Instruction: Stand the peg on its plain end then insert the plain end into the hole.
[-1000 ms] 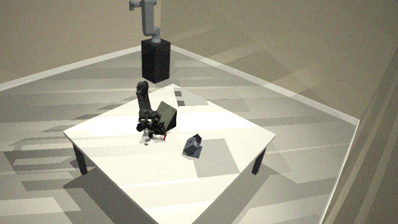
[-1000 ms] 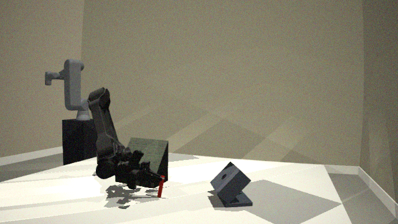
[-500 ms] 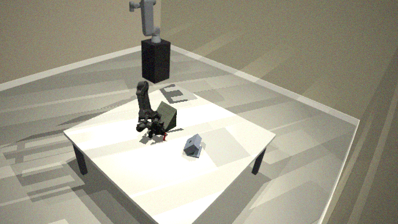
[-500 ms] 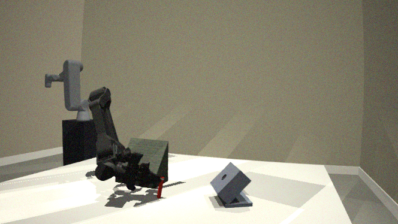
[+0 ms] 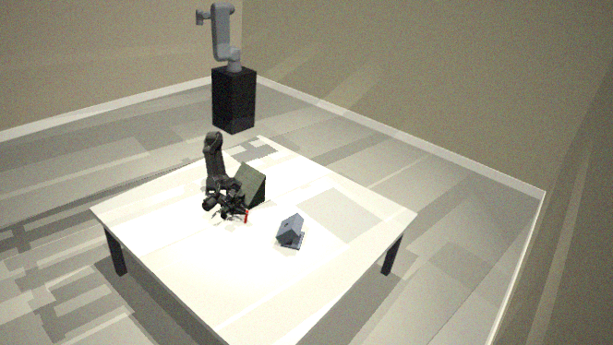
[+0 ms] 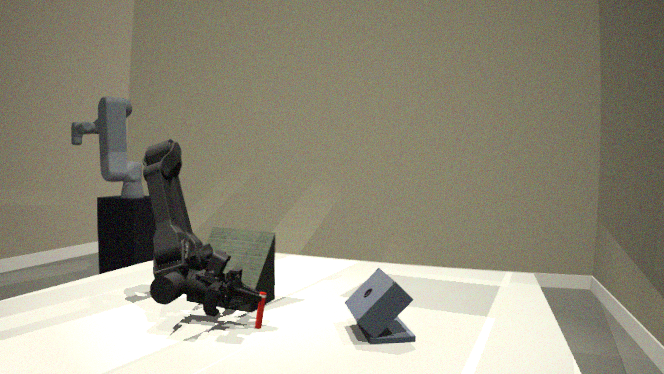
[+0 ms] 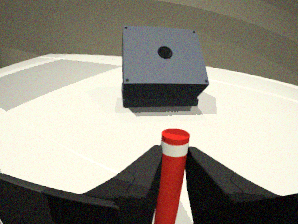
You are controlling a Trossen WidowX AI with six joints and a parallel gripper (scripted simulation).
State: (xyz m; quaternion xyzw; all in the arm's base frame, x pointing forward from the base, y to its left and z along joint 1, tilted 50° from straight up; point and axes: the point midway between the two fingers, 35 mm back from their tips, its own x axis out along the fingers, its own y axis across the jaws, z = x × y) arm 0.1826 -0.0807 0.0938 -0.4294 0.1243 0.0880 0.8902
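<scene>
Now: the peg 10 mm below my gripper tip. Also, from my gripper tip: flat base plate (250 mm ahead, 80 mm to the left, 60 mm below); sloped panel (230 mm ahead, 70 mm to the left).
</scene>
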